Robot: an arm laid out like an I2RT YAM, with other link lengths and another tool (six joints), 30 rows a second.
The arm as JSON. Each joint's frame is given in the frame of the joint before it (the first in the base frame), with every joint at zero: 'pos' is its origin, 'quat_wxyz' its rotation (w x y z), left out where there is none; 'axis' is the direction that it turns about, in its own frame. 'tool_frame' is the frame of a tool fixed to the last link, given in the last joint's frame.
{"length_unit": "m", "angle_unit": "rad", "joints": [
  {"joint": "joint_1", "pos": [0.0, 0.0, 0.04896], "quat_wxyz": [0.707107, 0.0, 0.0, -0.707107], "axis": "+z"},
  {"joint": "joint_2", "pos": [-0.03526, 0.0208, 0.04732], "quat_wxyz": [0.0, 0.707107, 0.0, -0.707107], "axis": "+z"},
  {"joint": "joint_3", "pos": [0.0, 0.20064, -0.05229], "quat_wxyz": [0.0, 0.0, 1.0, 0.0], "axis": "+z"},
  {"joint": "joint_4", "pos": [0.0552, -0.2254, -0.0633], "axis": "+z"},
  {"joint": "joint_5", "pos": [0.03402, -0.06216, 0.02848], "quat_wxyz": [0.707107, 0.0, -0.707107, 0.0], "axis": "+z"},
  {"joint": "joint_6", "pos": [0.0, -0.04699, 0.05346], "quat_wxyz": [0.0, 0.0, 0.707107, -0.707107], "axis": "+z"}
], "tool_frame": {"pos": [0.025, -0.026, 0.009], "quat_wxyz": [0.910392, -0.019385, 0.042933, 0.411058]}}
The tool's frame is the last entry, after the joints.
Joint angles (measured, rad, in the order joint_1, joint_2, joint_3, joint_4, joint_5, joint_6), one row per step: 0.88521, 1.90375, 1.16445, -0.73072, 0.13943, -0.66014; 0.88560, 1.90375, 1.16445, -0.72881, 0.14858, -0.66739; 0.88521, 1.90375, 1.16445, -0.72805, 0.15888, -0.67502; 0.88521, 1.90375, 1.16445, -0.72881, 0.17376, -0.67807; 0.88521, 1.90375, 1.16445, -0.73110, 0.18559, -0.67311; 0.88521, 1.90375, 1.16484, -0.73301, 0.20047, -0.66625; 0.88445, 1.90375, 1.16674, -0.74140, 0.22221, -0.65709; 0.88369, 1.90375, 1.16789, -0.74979, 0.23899, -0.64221; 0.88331, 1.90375, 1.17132, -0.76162, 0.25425, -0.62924; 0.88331, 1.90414, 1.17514, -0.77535, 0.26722, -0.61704; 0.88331, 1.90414, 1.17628, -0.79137, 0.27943, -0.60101; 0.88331, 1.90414, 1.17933, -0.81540, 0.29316, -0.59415; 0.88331, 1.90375, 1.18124, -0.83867, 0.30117, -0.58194; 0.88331, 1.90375, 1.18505, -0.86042, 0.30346, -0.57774; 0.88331, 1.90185, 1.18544, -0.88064, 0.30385, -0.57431; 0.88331, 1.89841, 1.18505, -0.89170, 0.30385, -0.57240; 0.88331, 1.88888, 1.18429, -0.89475, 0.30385, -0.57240
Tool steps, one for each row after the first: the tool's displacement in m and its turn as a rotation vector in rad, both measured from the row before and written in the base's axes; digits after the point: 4 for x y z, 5 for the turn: 0.0006, -0.0003, 0.0000, -0.00555, -0.00816, 0.00660; 0.0008, -0.0005, 0.0001, -0.00729, -0.00827, 0.00605; 0.0007, -0.0007, 0.0001, -0.01055, -0.01090, 0.00146; 0.0002, -0.0005, 0.0001, -0.00822, -0.00784, -0.00605; 0.0004, -0.0005, 0.0002, -0.00911, -0.01081, -0.00818; 0.0005, -0.0011, 0.0008, -0.01670, -0.01319, -0.01175; 0.0000, -0.0009, 0.0006, -0.01275, -0.00950, -0.01668; 0.0000, -0.0008, 0.0011, -0.01305, -0.00765, -0.01415; -0.0002, -0.0008, 0.0012, -0.01320, -0.00481, -0.01269; -0.0009, -0.0013, 0.0009, -0.01531, -0.00202, -0.01613; -0.0010, -0.0020, 0.0017, -0.02325, 0.00169, -0.00714; -0.0014, -0.0017, 0.0016, -0.01838, 0.00503, -0.01183; -0.0011, -0.0013, 0.0017, -0.01435, 0.00882, -0.00401; -0.0015, -0.0016, 0.0016, -0.01335, 0.01038, -0.00327; -0.0008, -0.0009, 0.0013, -0.00578, 0.00468, -0.00182; -0.0001, -0.0002, 0.0021, 0.00442, -0.00363, 0.00000
